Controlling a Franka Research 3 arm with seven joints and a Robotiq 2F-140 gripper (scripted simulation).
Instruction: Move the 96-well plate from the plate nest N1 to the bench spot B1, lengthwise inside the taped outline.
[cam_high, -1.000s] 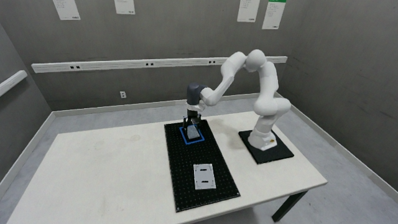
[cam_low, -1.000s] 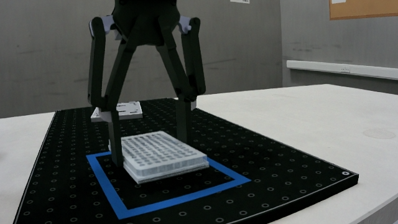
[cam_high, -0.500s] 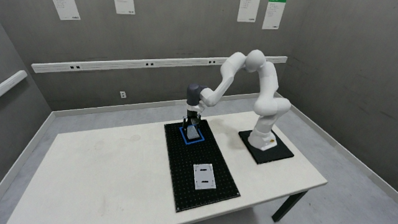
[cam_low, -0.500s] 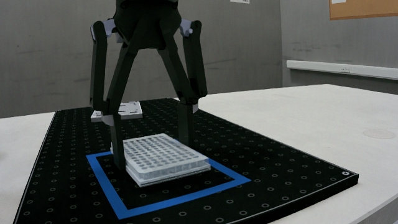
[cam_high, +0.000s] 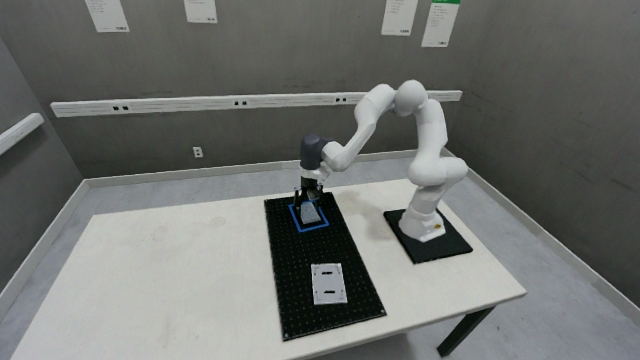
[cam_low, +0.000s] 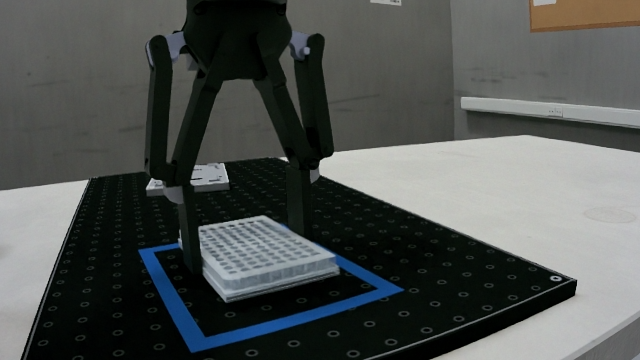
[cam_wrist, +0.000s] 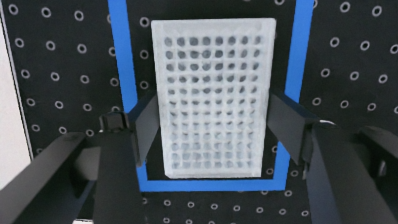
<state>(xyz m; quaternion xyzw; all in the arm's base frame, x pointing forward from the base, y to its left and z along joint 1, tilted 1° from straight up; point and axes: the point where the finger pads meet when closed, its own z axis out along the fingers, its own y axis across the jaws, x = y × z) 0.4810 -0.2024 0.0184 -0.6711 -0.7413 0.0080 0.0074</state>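
Now: the clear 96-well plate 2 cm below my hand. Also, from my hand: plate nest N1 (1 cm ahead, 38 cm to the left, 3 cm below).
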